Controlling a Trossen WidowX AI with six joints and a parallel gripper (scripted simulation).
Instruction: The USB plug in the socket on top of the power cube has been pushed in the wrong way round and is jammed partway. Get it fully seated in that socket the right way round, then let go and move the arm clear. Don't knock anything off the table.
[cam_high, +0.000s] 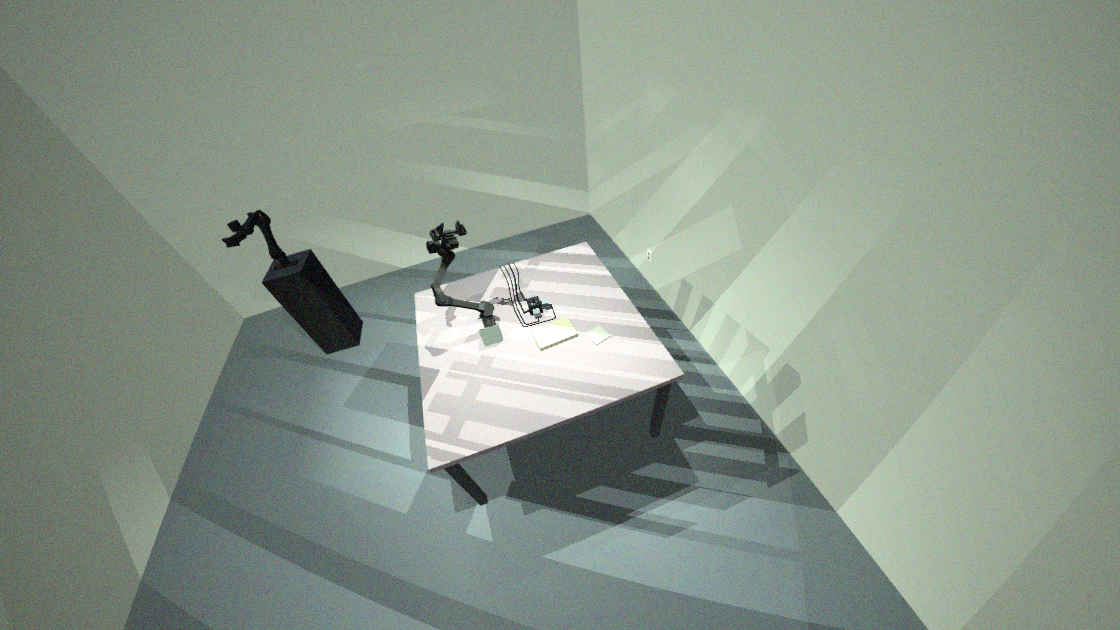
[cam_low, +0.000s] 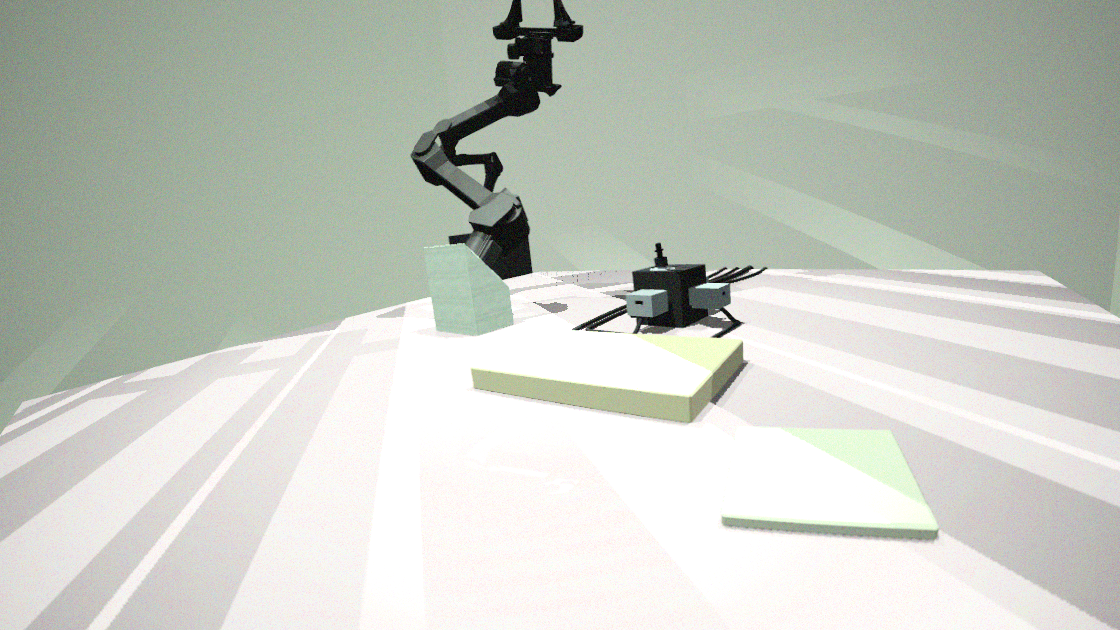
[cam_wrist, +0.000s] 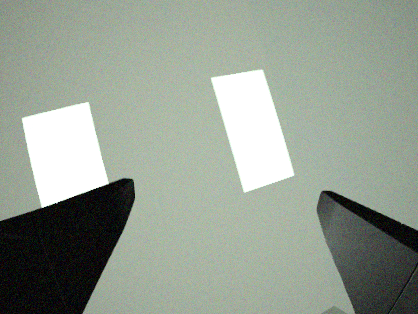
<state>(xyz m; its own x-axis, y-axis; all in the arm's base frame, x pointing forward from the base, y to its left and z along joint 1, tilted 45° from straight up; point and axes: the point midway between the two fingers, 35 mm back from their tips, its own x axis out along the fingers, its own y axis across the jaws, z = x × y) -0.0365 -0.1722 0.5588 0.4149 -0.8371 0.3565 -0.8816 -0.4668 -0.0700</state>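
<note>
My gripper tip is now 310 mm short of the USB plug, 160 mm to the left of it and 550 mm above it. The rest, counted from my gripper tip: yellow-green slab 370 mm ahead, 370 mm to the right, 630 mm below; thin green slab 600 mm ahead, 470 mm to the right, 640 mm below; metal-rimmed socket 310 mm ahead, 150 mm to the right, 570 mm below.
</note>
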